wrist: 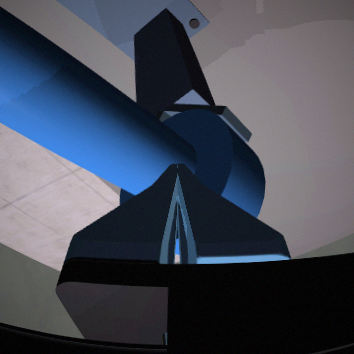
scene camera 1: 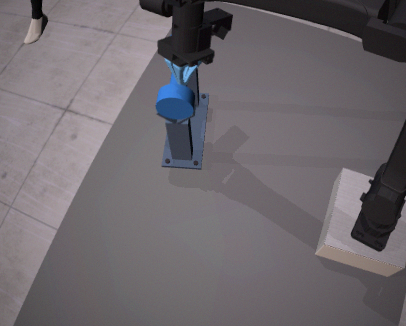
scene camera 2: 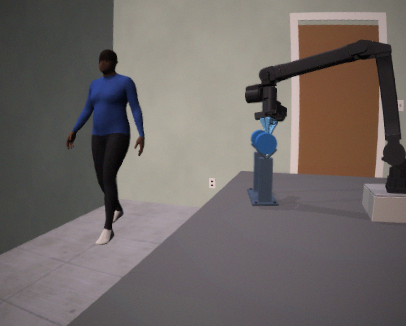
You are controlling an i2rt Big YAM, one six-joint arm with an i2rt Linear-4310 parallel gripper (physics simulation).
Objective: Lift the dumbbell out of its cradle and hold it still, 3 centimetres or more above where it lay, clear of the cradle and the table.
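Places are measured from the arm's base along level axes (x right, y ahead, z up), in centimetres.
Where they show: gripper, fingertip midpoint: [wrist: 177, 175] [scene camera 1: 182, 86] [scene camera 2: 268, 138]; arm's base, link origin: [scene camera 1: 374, 222] [scene camera 2: 398, 190].
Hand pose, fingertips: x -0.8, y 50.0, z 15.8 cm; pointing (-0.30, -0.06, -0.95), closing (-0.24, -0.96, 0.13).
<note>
Each offset is from my fingertips to the top centre of the thing. "spot": to the spot under its first point. Level surfaces: height alone.
The blue dumbbell @[dx +4.2, dy +3.5, dz +2.3 cm] [scene camera 1: 175, 102] [scene camera 2: 266, 143] [wrist: 95, 117] lies level on top of the two posts of the dark blue-grey cradle @[dx +4.0, dy +3.4, dz -3.5 cm] [scene camera 1: 178, 141] [scene camera 2: 263, 177] [wrist: 162, 60]. In the wrist view its bar runs in from the left to the near end disc, which rests at a post's notched top. My gripper [scene camera 1: 183, 81] [scene camera 2: 270, 131] [wrist: 177, 175] points down at the dumbbell. Its light blue fingers are shut with their tips together, and nothing is between them. In the wrist view the tips overlap the bar and the end disc; whether they touch it I cannot tell.
The cradle's base plate @[spot: dx +3.8, dy -1.1, dz -24.3 cm] [scene camera 1: 200, 135] is on the grey table @[dz -25.1 cm] [scene camera 1: 150, 240] [scene camera 2: 240, 260], near its left edge. The arm stands on a pale block [scene camera 1: 340, 210] [scene camera 2: 392, 207] at the right. A person in a blue top [scene camera 2: 111, 107] is on the floor left of the table.
</note>
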